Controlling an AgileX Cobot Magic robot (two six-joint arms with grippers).
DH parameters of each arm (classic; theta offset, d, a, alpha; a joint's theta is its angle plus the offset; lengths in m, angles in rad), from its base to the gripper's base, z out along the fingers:
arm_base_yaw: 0 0.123 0 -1.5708
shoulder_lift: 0.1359 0 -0.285 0
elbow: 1.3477 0 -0.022 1.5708
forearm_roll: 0 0.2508 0 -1.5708
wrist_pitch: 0 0 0.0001 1.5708
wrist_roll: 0 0.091 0 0
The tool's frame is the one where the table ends.
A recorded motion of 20 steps. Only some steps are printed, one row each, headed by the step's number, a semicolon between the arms.
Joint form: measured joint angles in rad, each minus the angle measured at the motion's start. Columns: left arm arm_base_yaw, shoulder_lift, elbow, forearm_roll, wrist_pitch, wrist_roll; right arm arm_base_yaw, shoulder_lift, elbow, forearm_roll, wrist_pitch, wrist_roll.
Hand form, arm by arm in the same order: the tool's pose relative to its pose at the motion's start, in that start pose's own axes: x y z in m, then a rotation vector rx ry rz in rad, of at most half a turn. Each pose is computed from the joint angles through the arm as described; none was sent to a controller.
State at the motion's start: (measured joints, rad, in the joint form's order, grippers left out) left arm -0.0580 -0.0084 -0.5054 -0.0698 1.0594 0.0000; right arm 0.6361 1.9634 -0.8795 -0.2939 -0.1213 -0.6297
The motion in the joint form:
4: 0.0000 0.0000 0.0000 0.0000 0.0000 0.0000; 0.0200 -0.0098 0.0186 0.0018 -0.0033 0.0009
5: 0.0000 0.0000 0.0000 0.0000 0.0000 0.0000; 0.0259 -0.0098 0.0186 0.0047 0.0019 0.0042
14: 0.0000 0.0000 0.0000 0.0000 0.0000 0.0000; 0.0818 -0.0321 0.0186 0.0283 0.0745 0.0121
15: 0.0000 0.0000 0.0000 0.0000 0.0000 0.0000; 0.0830 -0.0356 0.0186 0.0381 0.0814 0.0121
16: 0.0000 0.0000 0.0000 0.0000 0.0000 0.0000; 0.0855 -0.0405 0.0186 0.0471 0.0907 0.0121
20: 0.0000 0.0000 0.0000 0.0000 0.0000 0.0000; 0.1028 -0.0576 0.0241 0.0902 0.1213 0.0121
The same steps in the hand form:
4: 0.0000 0.0000 0.0000 0.0000 0.0000 0.0000; -0.0034 0.0074 -0.0025 -0.0130 -0.0070 -0.0124
5: 0.0000 0.0000 0.0000 0.0000 0.0000 0.0000; -0.0046 0.0089 -0.0025 -0.0182 -0.0054 -0.0109
14: 0.0000 0.0000 0.0000 0.0000 0.0000 0.0000; -0.0175 0.0209 -0.0084 -0.0633 0.0150 -0.0245
15: 0.0000 0.0000 0.0000 0.0000 0.0000 0.0000; -0.0178 0.0209 -0.0094 -0.0646 0.0184 -0.0159
16: 0.0000 0.0000 0.0000 0.0000 0.0000 0.0000; -0.0185 0.0210 -0.0107 -0.0669 0.0221 -0.0090
20: 0.0000 0.0000 0.0000 0.0000 0.0000 0.0000; -0.0219 0.0249 -0.0154 -0.0817 0.0333 0.0197

